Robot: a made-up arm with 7 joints. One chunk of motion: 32 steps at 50 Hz.
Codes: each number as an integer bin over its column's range. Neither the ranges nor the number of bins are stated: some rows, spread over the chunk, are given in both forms.
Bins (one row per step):
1: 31 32 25 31 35 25 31
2: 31 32 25 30 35 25 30
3: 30 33 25 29 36 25 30
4: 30 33 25 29 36 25 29
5: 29 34 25 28 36 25 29
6: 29 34 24 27 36 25 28
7: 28 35 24 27 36 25 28
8: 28 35 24 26 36 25 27
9: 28 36 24 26 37 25 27
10: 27 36 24 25 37 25 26
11: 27 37 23 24 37 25 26
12: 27 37 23 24 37 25 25
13: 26 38 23 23 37 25 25
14: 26 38 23 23 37 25 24
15: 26 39 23 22 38 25 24
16: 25 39 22 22 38 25 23
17: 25 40 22 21 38 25 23
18: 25 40 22 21 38 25 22
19: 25 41 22 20 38 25 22
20: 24 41 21 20 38 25 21
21: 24 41 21 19 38 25 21
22: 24 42 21 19 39 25 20
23: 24 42 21 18 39 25 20
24: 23 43 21 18 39 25 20
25: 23 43 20 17 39 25 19
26: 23 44 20 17 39 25 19
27: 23 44 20 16 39 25 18
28: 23 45 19 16 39 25 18
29: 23 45 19 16 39 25 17
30: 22 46 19 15 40 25 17
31: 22 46 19 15 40 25 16
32: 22 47 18 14 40 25 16
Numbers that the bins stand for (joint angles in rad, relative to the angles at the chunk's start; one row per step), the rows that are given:
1: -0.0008 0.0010 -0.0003 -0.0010 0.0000 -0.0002 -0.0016
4: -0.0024 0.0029 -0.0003 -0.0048 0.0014 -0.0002 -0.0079
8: -0.0056 0.0067 -0.0019 -0.0105 0.0014 -0.0002 -0.0143
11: -0.0071 0.0105 -0.0035 -0.0143 0.0029 -0.0002 -0.0175
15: -0.0087 0.0143 -0.0035 -0.0181 0.0043 -0.0002 -0.0238
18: -0.0103 0.0162 -0.0051 -0.0200 0.0043 -0.0002 -0.0302
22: -0.0119 0.0200 -0.0067 -0.0238 0.0057 -0.0002 -0.0365
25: -0.0135 0.0219 -0.0083 -0.0276 0.0057 -0.0002 -0.0397
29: -0.0135 0.0257 -0.0098 -0.0295 0.0057 -0.0002 -0.0460
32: -0.0151 0.0295 -0.0114 -0.0333 0.0071 -0.0002 -0.0492
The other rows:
2: -0.0008 0.0010 -0.0003 -0.0029 0.0000 -0.0002 -0.0048
3: -0.0024 0.0029 -0.0003 -0.0048 0.0014 -0.0002 -0.0048
5: -0.0040 0.0048 -0.0003 -0.0067 0.0014 -0.0002 -0.0079
6: -0.0040 0.0048 -0.0019 -0.0086 0.0014 -0.0002 -0.0111
7: -0.0056 0.0067 -0.0019 -0.0086 0.0014 -0.0002 -0.0111
9: -0.0056 0.0086 -0.0019 -0.0105 0.0029 -0.0002 -0.0143
10: -0.0071 0.0086 -0.0019 -0.0124 0.0029 -0.0002 -0.0175
12: -0.0071 0.0105 -0.0035 -0.0143 0.0029 -0.0002 -0.0206
13: -0.0087 0.0124 -0.0035 -0.0162 0.0029 -0.0002 -0.0206
14: -0.0087 0.0124 -0.0035 -0.0162 0.0029 -0.0002 -0.0238
16: -0.0103 0.0143 -0.0051 -0.0181 0.0043 -0.0002 -0.0270
17: -0.0103 0.0162 -0.0051 -0.0200 0.0043 -0.0002 -0.0270
19: -0.0103 0.0181 -0.0051 -0.0219 0.0043 -0.0002 -0.0302
20: -0.0119 0.0181 -0.0067 -0.0219 0.0043 -0.0002 -0.0333
21: -0.0119 0.0181 -0.0067 -0.0238 0.0043 -0.0002 -0.0333
23: -0.0119 0.0200 -0.0067 -0.0257 0.0057 -0.0002 -0.0365
24: -0.0135 0.0219 -0.0067 -0.0257 0.0057 -0.0002 -0.0365
26: -0.0135 0.0238 -0.0083 -0.0276 0.0057 -0.0002 -0.0397
27: -0.0135 0.0238 -0.0083 -0.0295 0.0057 -0.0002 -0.0429
28: -0.0135 0.0257 -0.0098 -0.0295 0.0057 -0.0002 -0.0429
30: -0.0151 0.0276 -0.0098 -0.0314 0.0071 -0.0002 -0.0460
31: -0.0151 0.0276 -0.0098 -0.0314 0.0071 -0.0002 -0.0492

